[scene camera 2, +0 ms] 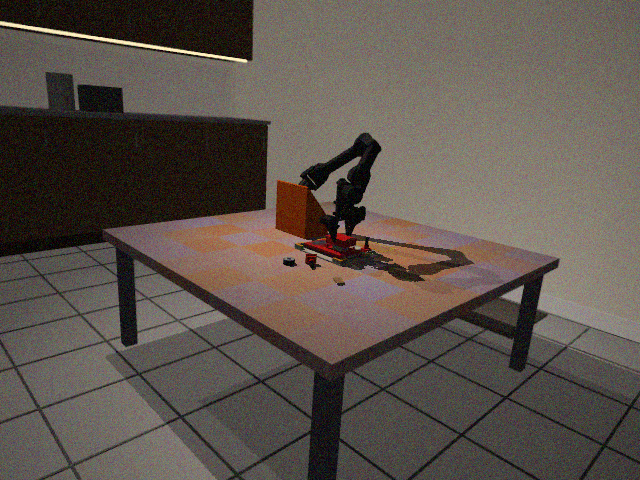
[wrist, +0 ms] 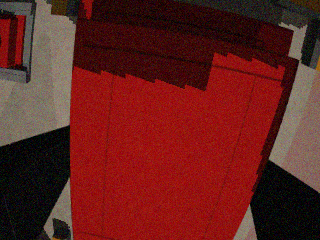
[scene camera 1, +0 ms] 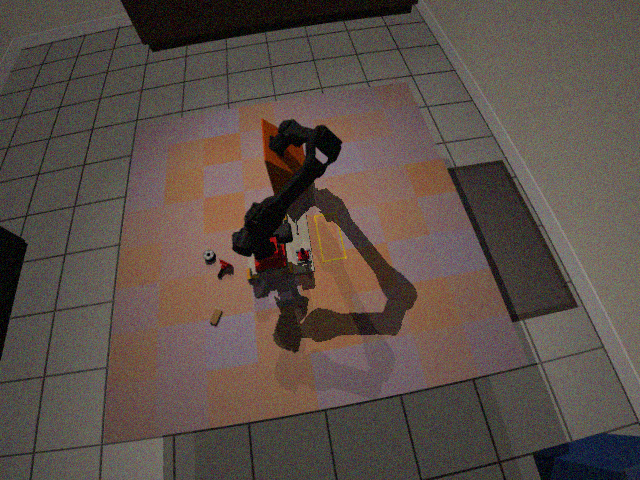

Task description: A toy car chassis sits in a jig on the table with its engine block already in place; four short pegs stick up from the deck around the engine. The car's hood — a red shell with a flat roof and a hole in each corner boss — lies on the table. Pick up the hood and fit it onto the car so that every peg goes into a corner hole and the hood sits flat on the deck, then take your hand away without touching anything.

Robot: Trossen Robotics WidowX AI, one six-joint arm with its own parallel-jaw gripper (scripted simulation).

my gripper: holds a red hood [wrist: 169, 126]
